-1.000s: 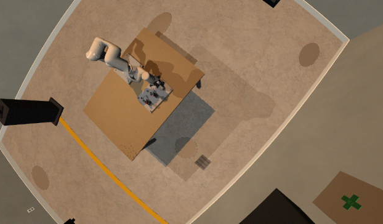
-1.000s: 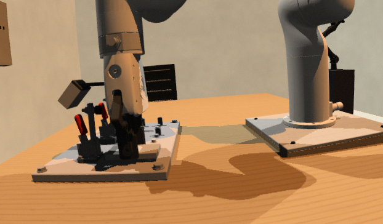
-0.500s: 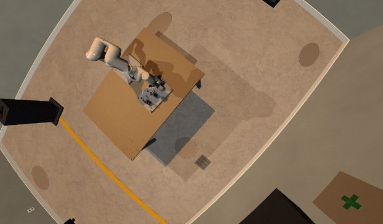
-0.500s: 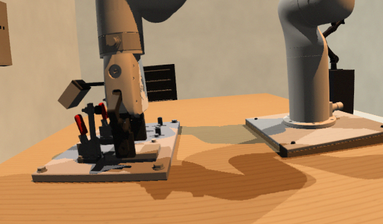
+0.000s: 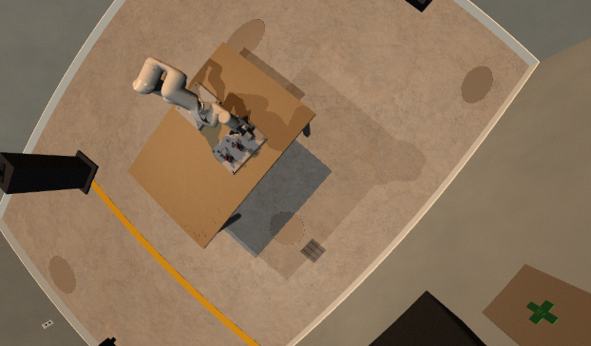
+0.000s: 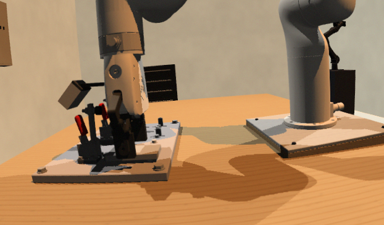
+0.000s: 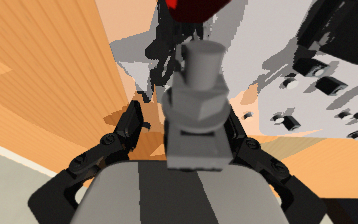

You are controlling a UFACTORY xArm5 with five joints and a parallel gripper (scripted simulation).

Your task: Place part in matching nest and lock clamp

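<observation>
Right now the flat tan part is 20 mm below my hand. The rest, counted from my hand: fixture plate: 30 mm ahead, 120 mm to the right, 40 mm below; clamp: 80 mm ahead, 20 mm to the right, 10 mm above.
</observation>
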